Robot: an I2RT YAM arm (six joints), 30 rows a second.
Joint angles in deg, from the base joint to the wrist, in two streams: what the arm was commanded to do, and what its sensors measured. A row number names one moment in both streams.
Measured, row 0:
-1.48 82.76 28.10 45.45 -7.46 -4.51
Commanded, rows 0 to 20:
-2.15 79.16 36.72 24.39 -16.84 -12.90
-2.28 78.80 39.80 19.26 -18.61 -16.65
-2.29 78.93 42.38 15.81 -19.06 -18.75
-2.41 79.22 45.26 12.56 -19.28 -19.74
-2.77 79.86 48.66 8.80 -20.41 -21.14
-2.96 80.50 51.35 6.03 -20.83 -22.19
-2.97 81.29 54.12 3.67 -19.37 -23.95
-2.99 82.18 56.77 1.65 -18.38 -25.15
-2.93 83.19 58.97 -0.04 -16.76 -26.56
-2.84 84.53 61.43 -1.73 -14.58 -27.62
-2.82 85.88 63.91 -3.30 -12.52 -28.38
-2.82 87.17 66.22 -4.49 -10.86 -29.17
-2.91 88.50 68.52 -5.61 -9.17 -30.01
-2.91 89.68 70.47 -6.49 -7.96 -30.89
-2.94 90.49 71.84 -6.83 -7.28 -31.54
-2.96 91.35 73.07 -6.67 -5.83 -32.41
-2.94 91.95 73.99 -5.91 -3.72 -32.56
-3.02 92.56 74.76 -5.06 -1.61 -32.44
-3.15 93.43 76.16 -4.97 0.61 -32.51
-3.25 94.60 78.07 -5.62 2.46 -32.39
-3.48 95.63 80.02 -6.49 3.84 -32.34
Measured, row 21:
-2.74 94.06 75.44 -3.73 -3.55 -31.00
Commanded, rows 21 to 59:
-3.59 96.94 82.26 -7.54 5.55 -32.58
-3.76 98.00 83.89 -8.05 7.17 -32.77
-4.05 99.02 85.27 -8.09 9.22 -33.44
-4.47 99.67 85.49 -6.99 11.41 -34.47
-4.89 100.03 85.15 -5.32 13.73 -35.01
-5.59 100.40 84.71 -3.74 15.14 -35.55
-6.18 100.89 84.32 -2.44 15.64 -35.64
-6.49 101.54 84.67 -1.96 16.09 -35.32
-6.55 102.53 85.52 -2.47 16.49 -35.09
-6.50 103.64 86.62 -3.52 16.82 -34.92
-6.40 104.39 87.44 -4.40 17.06 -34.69
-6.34 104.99 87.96 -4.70 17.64 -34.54
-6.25 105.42 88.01 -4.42 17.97 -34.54
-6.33 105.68 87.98 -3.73 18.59 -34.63
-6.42 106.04 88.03 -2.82 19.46 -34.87
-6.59 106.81 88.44 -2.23 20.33 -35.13
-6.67 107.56 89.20 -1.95 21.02 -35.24
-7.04 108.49 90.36 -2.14 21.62 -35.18
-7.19 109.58 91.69 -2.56 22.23 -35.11
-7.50 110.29 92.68 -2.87 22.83 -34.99
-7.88 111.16 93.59 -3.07 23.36 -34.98
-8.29 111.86 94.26 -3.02 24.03 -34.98
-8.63 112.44 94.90 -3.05 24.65 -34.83
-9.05 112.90 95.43 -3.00 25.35 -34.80
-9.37 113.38 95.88 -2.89 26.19 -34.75
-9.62 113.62 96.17 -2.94 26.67 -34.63
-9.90 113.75 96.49 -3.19 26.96 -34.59
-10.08 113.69 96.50 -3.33 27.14 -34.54
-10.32 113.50 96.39 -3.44 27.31 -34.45
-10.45 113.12 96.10 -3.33 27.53 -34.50
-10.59 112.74 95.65 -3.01 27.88 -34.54
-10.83 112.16 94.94 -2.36 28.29 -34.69
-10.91 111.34 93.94 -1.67 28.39 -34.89
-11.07 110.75 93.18 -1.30 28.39 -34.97
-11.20 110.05 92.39 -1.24 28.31 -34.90
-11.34 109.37 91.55 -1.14 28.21 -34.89
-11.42 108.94 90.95 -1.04 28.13 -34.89
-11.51 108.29 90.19 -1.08 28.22 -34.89
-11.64 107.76 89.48 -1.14 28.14 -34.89
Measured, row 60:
-11.27 111.35 90.94 -2.68 27.14 -35.35
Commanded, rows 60 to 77:
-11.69 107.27 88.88 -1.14 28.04 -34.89
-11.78 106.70 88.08 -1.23 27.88 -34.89
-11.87 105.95 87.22 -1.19 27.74 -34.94
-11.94 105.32 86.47 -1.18 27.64 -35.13
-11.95 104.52 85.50 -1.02 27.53 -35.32
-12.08 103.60 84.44 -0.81 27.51 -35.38
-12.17 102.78 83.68 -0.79 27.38 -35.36
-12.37 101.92 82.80 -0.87 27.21 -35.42
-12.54 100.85 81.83 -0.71 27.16 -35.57
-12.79 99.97 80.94 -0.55 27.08 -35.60
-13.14 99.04 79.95 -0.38 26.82 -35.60
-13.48 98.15 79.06 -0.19 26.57 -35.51
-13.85 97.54 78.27 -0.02 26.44 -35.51
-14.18 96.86 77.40 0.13 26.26 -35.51
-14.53 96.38 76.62 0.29 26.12 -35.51
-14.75 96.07 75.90 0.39 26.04 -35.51
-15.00 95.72 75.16 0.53 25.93 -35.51
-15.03 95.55 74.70 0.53 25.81 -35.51
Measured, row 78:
-14.35 97.54 75.72 -1.80 26.20 -35.73
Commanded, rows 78 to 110:
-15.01 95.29 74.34 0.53 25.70 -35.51
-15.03 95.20 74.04 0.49 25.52 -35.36
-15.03 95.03 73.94 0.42 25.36 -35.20
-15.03 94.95 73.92 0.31 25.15 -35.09
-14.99 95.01 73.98 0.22 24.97 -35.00
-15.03 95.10 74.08 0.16 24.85 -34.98
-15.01 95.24 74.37 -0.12 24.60 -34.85
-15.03 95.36 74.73 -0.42 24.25 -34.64
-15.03 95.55 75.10 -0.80 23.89 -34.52
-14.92 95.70 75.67 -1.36 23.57 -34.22
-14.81 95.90 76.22 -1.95 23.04 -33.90
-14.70 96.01 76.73 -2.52 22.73 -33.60
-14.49 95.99 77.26 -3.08 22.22 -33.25
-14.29 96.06 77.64 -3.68 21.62 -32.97
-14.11 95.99 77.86 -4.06 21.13 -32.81
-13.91 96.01 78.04 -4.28 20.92 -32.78
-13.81 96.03 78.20 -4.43 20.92 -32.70
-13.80 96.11 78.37 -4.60 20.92 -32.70
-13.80 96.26 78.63 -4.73 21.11 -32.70
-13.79 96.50 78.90 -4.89 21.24 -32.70
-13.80 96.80 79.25 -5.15 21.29 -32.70
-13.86 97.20 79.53 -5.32 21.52 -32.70
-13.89 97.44 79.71 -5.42 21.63 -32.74
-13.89 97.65 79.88 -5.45 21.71 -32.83
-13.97 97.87 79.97 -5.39 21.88 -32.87
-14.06 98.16 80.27 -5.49 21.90 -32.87
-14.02 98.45 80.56 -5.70 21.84 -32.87
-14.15 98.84 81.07 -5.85 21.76 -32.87
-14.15 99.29 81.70 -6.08 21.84 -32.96
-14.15 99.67 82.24 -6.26 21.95 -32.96
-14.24 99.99 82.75 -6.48 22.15 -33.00
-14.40 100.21 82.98 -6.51 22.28 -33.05
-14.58 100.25 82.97 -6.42 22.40 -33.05
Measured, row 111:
-14.24 99.59 80.95 -5.45 21.91 -33.93
